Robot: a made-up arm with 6 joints.
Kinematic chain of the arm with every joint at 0, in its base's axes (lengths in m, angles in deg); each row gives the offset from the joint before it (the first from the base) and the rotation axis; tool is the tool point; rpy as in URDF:
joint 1: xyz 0 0 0.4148 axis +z
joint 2: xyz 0 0 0 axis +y
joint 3: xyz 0.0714 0 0.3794 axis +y
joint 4: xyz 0.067 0 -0.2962 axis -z
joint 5: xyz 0 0 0 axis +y
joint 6: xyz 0.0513 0 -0.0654 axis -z
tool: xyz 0 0 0 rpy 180 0 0
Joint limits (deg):
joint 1: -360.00..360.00
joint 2: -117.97..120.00
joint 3: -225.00..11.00
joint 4: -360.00..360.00
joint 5: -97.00..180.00
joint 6: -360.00..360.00
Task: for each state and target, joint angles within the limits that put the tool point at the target. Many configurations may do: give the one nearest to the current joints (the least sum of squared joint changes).
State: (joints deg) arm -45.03 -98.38 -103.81 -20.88 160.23 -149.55
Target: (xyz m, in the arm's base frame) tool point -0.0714 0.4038 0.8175
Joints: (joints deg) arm -82.73 -78.33 -114.52 -15.16 152.94 -149.55
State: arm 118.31 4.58 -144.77 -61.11 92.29 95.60
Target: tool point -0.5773 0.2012 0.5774
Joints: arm 166.00 36.91 -106.51 -50.47 98.18 95.60
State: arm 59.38 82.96 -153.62 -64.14 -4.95 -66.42
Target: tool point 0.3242 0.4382 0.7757
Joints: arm 46.91 72.12 -207.45 -57.49 -25.16 -66.42
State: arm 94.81 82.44 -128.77 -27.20 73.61 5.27
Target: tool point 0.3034 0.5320 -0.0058
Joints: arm 61.95 102.05 -139.75 -29.98 63.21 5.27
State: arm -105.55 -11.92 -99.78 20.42 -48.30 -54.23
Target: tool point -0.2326 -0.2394 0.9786
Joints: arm -127.93 -2.96 -94.84 25.99 -47.81 -54.23
